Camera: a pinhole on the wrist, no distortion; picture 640 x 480 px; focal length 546.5 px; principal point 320.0 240.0 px. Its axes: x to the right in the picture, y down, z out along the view. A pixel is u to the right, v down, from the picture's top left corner.
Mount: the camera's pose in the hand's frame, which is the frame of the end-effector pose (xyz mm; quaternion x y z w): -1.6 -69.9 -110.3 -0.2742 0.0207 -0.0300 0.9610
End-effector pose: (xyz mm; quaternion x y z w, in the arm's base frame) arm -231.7 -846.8 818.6 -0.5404 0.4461 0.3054 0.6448
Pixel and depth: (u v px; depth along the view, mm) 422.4 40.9 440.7
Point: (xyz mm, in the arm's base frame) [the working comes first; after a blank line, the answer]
In the camera's frame: 82.6 -160.6 440.7

-123.4 -514.9 727.5
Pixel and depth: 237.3 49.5 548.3
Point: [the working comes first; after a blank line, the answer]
In the camera's frame: -83.0 -191.1 548.3

-199.7 -383.1 857.0
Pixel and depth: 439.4 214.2 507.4
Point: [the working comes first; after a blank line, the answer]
In the camera's frame: 110.9 -24.0 507.4

-242.0 -499.8 629.4
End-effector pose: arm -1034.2 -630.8 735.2 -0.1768 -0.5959 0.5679 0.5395
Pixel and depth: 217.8 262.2 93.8
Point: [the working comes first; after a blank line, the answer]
In the camera's frame: -17.5 3.8 93.8

-995.6 -631.1 735.8
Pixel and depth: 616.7 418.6 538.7
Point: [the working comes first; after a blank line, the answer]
In the camera's frame: 292.5 176.1 538.7

-1497.1 -380.2 639.5
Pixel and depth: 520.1 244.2 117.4
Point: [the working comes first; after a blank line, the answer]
In the camera's frame: 43.0 0.9 117.4

-1036.8 -588.5 762.6
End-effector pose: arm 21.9 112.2 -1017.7 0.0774 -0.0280 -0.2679 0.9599
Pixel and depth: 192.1 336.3 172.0
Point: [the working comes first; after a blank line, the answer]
In the camera's frame: -40.3 30.3 172.0

18.7 166.7 -989.7
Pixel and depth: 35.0 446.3 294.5
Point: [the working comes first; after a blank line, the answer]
In the camera's frame: -153.6 111.2 294.5

-3.1 330.2 -904.9
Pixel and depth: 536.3 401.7 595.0
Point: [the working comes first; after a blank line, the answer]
In the camera's frame: 235.5 176.1 595.0

420.4 247.5 -660.6
